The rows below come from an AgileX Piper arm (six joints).
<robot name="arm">
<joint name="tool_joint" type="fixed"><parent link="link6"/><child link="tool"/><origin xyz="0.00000 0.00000 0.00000" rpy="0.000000 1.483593 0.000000"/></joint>
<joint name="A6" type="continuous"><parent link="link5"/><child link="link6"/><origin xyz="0.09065 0.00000 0.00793"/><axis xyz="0.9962 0 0.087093"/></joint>
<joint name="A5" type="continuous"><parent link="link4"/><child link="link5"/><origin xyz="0.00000 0.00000 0.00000"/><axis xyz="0 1 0"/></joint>
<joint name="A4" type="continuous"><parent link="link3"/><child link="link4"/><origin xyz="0.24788 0.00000 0.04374"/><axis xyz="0.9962 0 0.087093"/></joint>
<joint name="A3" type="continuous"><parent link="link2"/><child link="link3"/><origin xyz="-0.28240 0.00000 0.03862"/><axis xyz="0 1 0"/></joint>
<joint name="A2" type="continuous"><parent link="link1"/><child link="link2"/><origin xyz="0.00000 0.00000 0.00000"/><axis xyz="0 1 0"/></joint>
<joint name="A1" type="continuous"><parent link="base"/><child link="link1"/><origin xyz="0.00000 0.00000 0.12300"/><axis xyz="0 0 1"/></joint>
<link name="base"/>
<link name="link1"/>
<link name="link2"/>
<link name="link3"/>
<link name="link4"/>
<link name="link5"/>
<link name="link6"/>
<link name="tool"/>
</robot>
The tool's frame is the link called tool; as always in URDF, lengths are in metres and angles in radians. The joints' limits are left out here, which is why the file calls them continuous.
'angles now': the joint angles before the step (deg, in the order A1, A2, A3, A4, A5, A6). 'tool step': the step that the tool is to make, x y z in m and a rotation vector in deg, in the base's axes. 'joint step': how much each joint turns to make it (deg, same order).
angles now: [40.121, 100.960, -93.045, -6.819, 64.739, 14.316]
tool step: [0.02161, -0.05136, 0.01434, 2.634, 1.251, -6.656]
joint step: [-9.267, -2.442, -0.001, 4.083, 1.701, -3.124]
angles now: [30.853, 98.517, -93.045, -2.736, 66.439, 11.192]
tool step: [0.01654, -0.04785, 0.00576, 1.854, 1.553, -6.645]
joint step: [-8.657, -1.077, -0.001, 3.210, 1.599, -2.213]
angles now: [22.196, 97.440, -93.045, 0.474, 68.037, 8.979]
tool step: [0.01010, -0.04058, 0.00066, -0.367, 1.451, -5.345]
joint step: [-6.833, -0.271, 0.000, 0.701, 1.784, -1.565]
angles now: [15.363, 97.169, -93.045, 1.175, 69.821, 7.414]
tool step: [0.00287, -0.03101, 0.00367, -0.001, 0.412, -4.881]
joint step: [-5.026, -0.693, 0.000, 0.136, 1.097, -0.127]
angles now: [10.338, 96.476, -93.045, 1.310, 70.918, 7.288]
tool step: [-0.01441, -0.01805, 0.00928, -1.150, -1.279, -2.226]
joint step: [-2.258, -3.739, 2.663, -1.310, -0.001, -0.085]
